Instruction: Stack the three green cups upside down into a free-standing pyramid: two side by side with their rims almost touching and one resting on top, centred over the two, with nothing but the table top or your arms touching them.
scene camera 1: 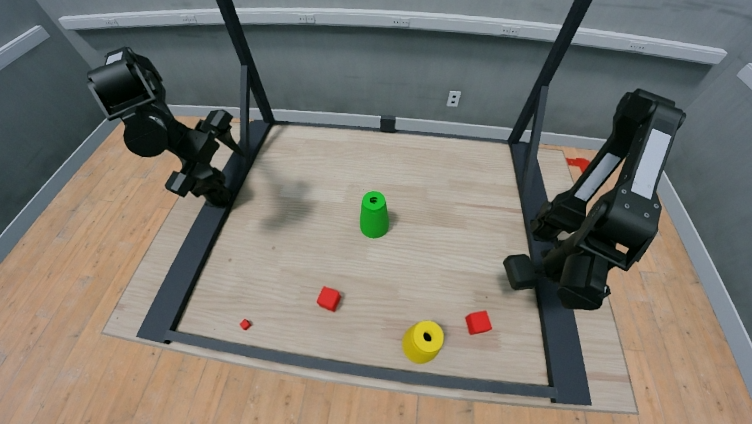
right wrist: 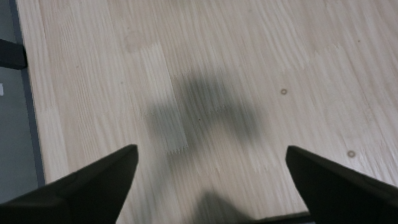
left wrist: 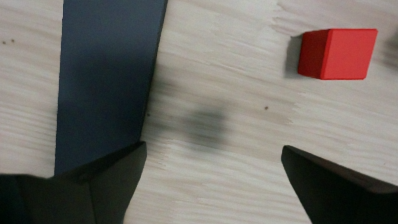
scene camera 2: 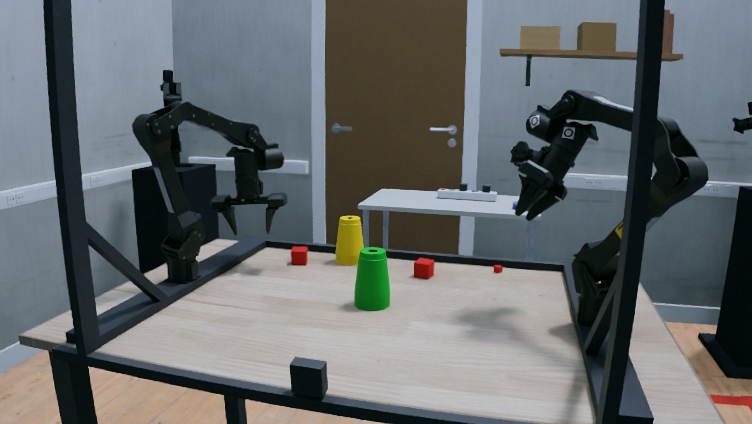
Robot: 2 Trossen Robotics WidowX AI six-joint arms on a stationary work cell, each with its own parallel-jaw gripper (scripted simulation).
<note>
In view: the left gripper [scene camera 1: 530, 281], the right gripper [scene camera 1: 235, 173] and a yellow cup [scene camera 1: 419, 350].
The left gripper is seen too in the left wrist view [left wrist: 214, 150] and in scene camera 2 [scene camera 2: 251, 234]. The right gripper is seen too in the right wrist view [right wrist: 212, 152] and in scene camera 2 [scene camera 2: 522, 217].
</note>
